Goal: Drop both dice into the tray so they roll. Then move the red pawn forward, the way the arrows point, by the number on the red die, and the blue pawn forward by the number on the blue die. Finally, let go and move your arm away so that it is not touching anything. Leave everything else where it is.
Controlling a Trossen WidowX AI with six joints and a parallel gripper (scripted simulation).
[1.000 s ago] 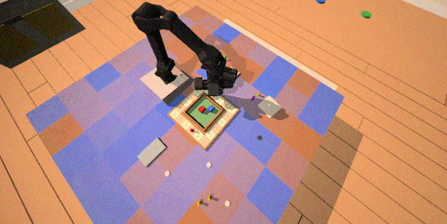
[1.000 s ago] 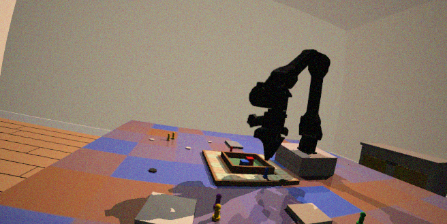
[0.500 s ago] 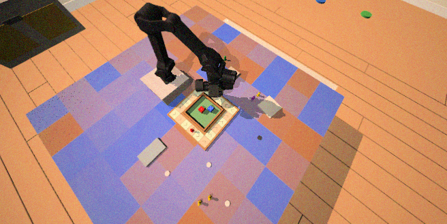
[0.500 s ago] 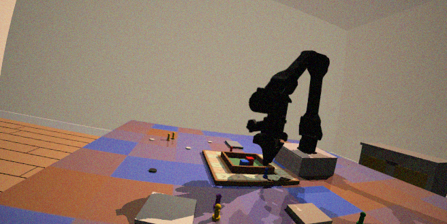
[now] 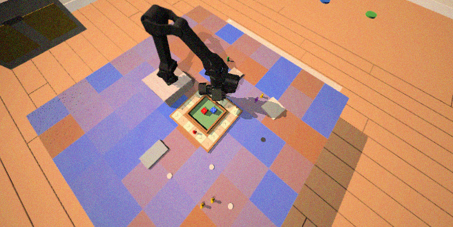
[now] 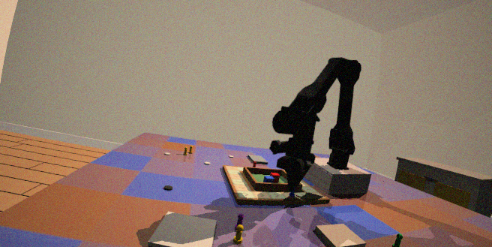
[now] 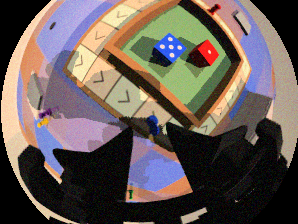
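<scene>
My gripper tip is now 10 mm above the blue pawn. Also, from my gripper tip: green pawn (170 mm behind, 230 mm to the left, 20 mm below); then red pawn (80 mm ahead, 220 mm to the right, 10 mm below); then purple pawn (160 mm ahead, 160 mm to the left, 20 mm below).
</scene>
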